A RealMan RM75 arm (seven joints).
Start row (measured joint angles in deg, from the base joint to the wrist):
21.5, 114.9, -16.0, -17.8, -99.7, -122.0, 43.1
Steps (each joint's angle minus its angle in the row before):
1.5, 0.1, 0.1, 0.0, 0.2, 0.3, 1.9
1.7, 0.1, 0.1, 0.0, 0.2, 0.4, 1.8
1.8, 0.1, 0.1, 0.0, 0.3, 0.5, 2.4
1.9, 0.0, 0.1, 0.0, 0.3, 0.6, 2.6
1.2, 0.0, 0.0, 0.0, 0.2, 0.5, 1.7
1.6, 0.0, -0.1, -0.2, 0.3, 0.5, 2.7
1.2, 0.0, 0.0, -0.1, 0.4, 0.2, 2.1
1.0, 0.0, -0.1, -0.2, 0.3, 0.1, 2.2
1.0, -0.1, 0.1, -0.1, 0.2, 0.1, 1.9
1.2, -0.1, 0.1, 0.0, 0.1, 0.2, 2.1
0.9, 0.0, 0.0, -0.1, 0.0, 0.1, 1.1
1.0, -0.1, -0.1, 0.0, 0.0, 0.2, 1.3
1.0, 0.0, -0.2, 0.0, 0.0, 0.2, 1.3
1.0, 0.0, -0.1, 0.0, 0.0, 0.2, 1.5
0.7, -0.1, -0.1, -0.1, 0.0, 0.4, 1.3
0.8, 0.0, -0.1, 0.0, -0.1, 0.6, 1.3
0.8, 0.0, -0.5, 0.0, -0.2, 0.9, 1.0
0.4, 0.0, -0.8, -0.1, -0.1, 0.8, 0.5
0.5, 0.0, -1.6, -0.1, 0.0, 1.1, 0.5
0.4, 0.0, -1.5, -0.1, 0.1, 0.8, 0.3
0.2, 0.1, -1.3, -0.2, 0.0, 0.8, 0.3
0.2, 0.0, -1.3, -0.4, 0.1, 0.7, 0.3
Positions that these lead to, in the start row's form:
23.0, 115.0, -15.9, -17.8, -99.5, -121.7, 45.0
24.7, 115.1, -15.8, -17.8, -99.3, -121.3, 46.8
26.5, 115.2, -15.7, -17.8, -99.0, -120.8, 49.2
28.4, 115.2, -15.6, -17.8, -98.7, -120.2, 51.8
29.6, 115.2, -15.6, -17.8, -98.5, -119.7, 53.5
31.2, 115.2, -15.7, -18.0, -98.2, -119.2, 56.2
32.4, 115.2, -15.7, -18.1, -97.8, -119.0, 58.3
33.4, 115.2, -15.8, -18.3, -97.5, -118.9, 60.5
34.4, 115.1, -15.7, -18.4, -97.3, -118.8, 62.4
35.6, 115.0, -15.6, -18.4, -97.2, -118.6, 64.5
36.5, 115.0, -15.6, -18.5, -97.2, -118.5, 65.6
37.5, 114.9, -15.7, -18.5, -97.2, -118.3, 66.9
38.5, 114.9, -15.9, -18.5, -97.2, -118.1, 68.2
39.5, 114.9, -16.0, -18.5, -97.2, -117.9, 69.7
40.2, 114.8, -16.1, -18.6, -97.2, -117.5, 71.0
41.0, 114.8, -16.2, -18.6, -97.3, -116.9, 72.3
41.8, 114.8, -16.7, -18.6, -97.5, -116.0, 73.3
42.2, 114.8, -17.5, -18.7, -97.6, -115.2, 73.8
42.7, 114.8, -19.1, -18.8, -97.6, -114.1, 74.3
43.1, 114.8, -20.6, -18.9, -97.5, -113.3, 74.6
43.3, 114.9, -21.9, -19.1, -97.5, -112.5, 74.9
43.5, 114.9, -23.2, -19.5, -97.4, -111.8, 75.2

